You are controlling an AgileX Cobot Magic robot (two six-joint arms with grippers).
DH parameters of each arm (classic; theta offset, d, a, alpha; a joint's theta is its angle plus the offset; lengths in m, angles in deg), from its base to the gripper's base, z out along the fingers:
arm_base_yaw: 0 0.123 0 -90
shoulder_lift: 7.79 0 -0.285 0
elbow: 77.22 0 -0.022 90
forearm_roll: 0 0.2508 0 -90
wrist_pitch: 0 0 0.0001 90
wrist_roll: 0 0.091 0 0
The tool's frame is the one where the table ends.
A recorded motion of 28 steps. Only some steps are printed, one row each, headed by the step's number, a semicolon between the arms.
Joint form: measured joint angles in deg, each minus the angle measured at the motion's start. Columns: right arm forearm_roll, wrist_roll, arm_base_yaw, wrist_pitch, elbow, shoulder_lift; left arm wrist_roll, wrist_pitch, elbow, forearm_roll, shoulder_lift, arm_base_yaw.
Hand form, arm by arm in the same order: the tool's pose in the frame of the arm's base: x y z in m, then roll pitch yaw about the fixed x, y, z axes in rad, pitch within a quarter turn. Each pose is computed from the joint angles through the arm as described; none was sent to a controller.
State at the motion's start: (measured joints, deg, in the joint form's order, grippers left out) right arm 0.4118 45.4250 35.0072 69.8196 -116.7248 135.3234; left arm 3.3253 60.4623 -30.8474 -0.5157 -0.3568 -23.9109
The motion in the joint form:
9: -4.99 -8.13 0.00 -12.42 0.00 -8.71; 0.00 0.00 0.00 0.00 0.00 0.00
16: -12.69 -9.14 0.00 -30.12 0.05 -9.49; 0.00 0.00 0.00 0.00 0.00 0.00
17: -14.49 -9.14 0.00 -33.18 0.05 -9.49; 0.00 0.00 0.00 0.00 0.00 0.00
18: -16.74 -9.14 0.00 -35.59 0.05 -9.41; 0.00 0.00 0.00 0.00 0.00 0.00
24: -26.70 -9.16 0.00 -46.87 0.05 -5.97; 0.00 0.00 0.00 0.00 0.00 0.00
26: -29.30 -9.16 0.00 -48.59 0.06 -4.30; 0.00 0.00 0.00 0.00 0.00 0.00
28: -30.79 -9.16 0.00 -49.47 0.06 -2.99; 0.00 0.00 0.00 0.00 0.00 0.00
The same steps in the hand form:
9: 0.4077 0.2780 0.2467 2.9001 0.4297 3.0752; -0.0097 0.0035 0.2882 3.0310 1.1445 2.5943
16: 0.4281 0.2847 0.2712 2.7947 0.7650 3.0854; -0.0097 0.0035 0.2882 3.0310 1.1445 2.5943
17: 0.4313 0.2859 0.2751 2.7831 0.8247 3.0916; -0.0097 0.0035 0.2882 3.0310 1.1445 2.5943
18: 0.4342 0.2865 0.2778 2.7934 0.8791 3.1133; -0.0097 0.0035 0.2882 3.0310 1.1445 2.5943
24: 0.4506 0.2964 0.2623 2.9334 1.0701 -2.9638; -0.0097 0.0035 0.2882 3.0310 1.1445 2.5943
26: 0.4551 0.2993 0.2492 3.0192 1.0837 -2.8677; -0.0097 0.0035 0.2882 3.0310 1.1445 2.5943
28: 0.4581 0.3012 0.2382 3.0747 1.0820 -2.8067; -0.0097 0.0035 0.2882 3.0310 1.1445 2.5943

